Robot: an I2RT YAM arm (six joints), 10 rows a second.
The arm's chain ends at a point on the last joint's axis. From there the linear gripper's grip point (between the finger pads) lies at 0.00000 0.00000 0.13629 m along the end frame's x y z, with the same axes.
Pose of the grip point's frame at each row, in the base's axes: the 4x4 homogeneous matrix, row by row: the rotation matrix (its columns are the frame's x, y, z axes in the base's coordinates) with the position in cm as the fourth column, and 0 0 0 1 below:
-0.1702 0.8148 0.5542 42.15; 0.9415 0.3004 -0.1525 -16.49; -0.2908 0.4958 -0.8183 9.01; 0 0 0 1
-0.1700 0.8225 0.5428 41.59; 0.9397 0.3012 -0.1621 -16.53; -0.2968 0.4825 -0.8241 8.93; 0 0 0 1
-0.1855 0.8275 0.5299 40.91; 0.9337 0.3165 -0.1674 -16.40; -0.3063 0.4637 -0.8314 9.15; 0 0 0 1
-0.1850 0.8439 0.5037 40.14; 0.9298 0.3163 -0.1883 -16.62; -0.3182 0.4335 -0.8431 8.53; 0 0 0 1
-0.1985 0.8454 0.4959 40.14; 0.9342 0.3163 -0.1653 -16.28; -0.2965 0.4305 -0.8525 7.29; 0 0 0 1
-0.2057 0.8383 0.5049 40.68; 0.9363 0.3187 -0.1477 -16.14; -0.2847 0.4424 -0.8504 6.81; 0 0 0 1
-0.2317 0.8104 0.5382 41.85; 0.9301 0.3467 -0.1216 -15.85; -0.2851 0.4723 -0.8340 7.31; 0 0 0 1
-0.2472 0.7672 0.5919 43.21; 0.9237 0.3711 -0.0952 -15.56; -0.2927 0.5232 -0.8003 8.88; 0 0 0 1
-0.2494 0.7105 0.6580 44.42; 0.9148 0.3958 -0.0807 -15.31; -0.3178 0.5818 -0.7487 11.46; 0 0 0 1
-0.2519 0.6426 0.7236 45.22; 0.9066 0.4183 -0.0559 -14.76; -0.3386 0.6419 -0.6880 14.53; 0 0 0 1
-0.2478 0.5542 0.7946 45.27; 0.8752 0.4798 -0.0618 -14.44; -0.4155 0.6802 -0.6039 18.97; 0 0 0 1
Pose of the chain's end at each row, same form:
-0.1702 0.8148 0.5542 34.60; 0.9415 0.3004 -0.1525 -14.41; -0.2908 0.4958 -0.8183 20.16; 0 0 0 1
-0.1700 0.8225 0.5428 34.19; 0.9397 0.3012 -0.1621 -14.32; -0.2968 0.4825 -0.8241 20.16; 0 0 0 1
-0.1855 0.8275 0.5299 33.69; 0.9337 0.3165 -0.1674 -14.12; -0.3063 0.4637 -0.8314 20.48; 0 0 0 1
-0.1850 0.8439 0.5037 33.28; 0.9298 0.3163 -0.1883 -14.05; -0.3182 0.4335 -0.8431 20.02; 0 0 0 1
-0.1985 0.8454 0.4959 33.38; 0.9342 0.3163 -0.1653 -14.03; -0.2965 0.4305 -0.8525 18.91; 0 0 0 1
-0.2057 0.8383 0.5049 33.80; 0.9363 0.3187 -0.1477 -14.13; -0.2847 0.4424 -0.8504 18.40; 0 0 0 1
-0.2317 0.8104 0.5382 34.51; 0.9301 0.3467 -0.1216 -14.19; -0.2851 0.4723 -0.8340 18.68; 0 0 0 1
-0.2472 0.7672 0.5919 35.14; 0.9237 0.3711 -0.0952 -14.26; -0.2927 0.5232 -0.8003 19.79; 0 0 0 1
-0.2494 0.7105 0.6580 35.45; 0.9148 0.3958 -0.0807 -14.21; -0.3178 0.5818 -0.7487 21.66; 0 0 0 1
-0.2519 0.6426 0.7236 35.36; 0.9066 0.4183 -0.0559 -14.00; -0.3386 0.6419 -0.6880 23.91; 0 0 0 1
-0.2478 0.5542 0.7946 34.44; 0.8752 0.4798 -0.0618 -13.60; -0.4155 0.6802 -0.6039 27.20; 0 0 0 1

